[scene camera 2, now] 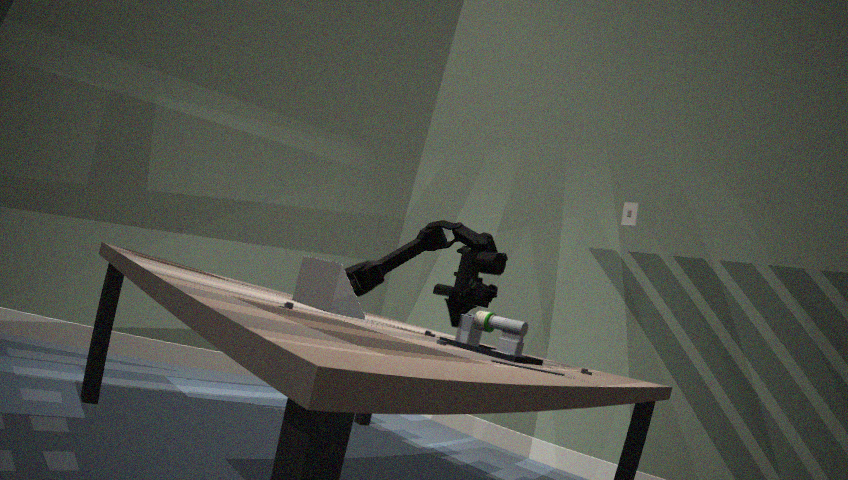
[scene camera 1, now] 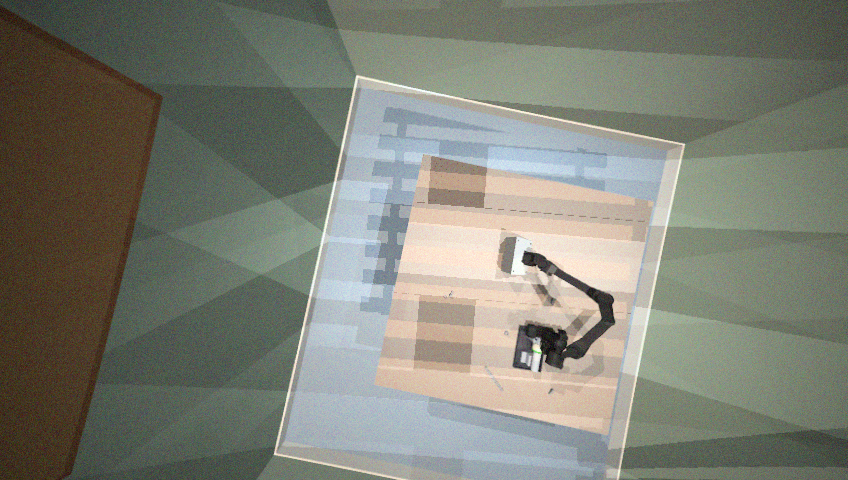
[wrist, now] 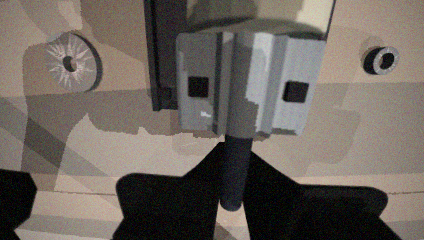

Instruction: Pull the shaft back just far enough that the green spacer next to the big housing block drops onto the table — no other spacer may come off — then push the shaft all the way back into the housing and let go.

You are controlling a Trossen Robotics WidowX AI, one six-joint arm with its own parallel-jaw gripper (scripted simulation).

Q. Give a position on a dark shaft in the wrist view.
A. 237, 151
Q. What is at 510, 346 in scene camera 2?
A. A grey block.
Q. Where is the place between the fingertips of my gripper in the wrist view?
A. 229, 147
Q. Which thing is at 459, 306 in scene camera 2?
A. My gripper.
